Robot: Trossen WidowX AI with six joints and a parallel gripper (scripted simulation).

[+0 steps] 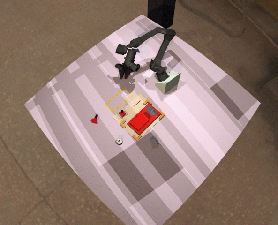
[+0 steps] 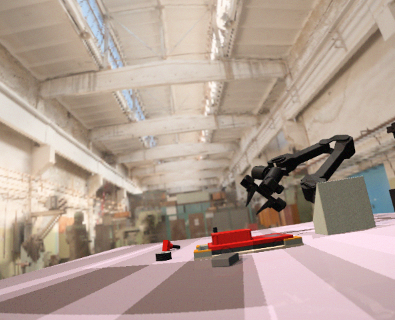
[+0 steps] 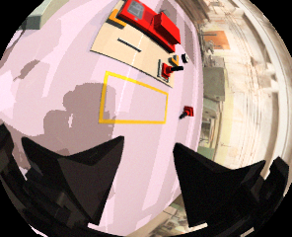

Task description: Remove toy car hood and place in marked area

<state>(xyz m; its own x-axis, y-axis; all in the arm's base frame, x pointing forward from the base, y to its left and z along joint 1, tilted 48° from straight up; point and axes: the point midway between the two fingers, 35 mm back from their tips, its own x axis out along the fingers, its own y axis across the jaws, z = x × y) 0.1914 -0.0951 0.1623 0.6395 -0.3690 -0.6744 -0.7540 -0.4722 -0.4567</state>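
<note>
My gripper tip is now 110 mm short of the red hood, 270 mm to the right of it and 60 mm above it.
</note>
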